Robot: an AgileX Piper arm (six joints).
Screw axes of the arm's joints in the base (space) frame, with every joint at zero. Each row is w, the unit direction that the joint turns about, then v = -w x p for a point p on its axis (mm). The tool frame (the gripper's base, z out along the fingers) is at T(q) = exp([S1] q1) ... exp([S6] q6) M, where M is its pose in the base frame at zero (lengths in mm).
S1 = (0, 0, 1, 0, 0, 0)
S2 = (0, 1, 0, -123, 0, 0)
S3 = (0, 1, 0, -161.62, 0, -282.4)
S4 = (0.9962, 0, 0.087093, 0, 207.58, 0)
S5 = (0, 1, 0, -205.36, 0, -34.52)
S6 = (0.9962, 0, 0.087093, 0, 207.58, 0)
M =
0.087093 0 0.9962 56.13
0 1 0 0
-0.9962 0 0.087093 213.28
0 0 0 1
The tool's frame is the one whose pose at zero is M.
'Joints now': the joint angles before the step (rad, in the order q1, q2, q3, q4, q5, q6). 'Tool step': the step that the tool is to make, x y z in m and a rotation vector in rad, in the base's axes. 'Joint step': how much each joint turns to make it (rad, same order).
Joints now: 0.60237 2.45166 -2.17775 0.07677 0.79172 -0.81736
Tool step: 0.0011 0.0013 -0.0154 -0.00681 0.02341 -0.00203
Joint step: -0.00006 0.02879 0.00018 0.00796 -0.00583 -0.00010
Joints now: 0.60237 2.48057 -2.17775 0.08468 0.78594 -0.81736
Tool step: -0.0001 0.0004 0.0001 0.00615 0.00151 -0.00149
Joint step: 0.00001 -0.00017 0.00051 0.00613 -0.00259 -0.00004
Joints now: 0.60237 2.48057 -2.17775 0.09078 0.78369 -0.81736
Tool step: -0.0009 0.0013 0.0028 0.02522 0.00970 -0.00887
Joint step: 0.00005 -0.00478 0.00023 0.02460 -0.00206 0.00419
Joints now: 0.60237 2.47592 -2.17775 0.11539 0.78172 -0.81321
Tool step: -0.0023 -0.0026 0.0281 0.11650 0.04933 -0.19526
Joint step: -0.00010 -0.05269 0.00012 -0.01320 0.00850 0.24175
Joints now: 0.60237 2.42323 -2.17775 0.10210 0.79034 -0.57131
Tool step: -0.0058 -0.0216 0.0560 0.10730 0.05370 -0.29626
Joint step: -0.01508 -0.11434 0.00056 -0.10213 0.08455 0.36882
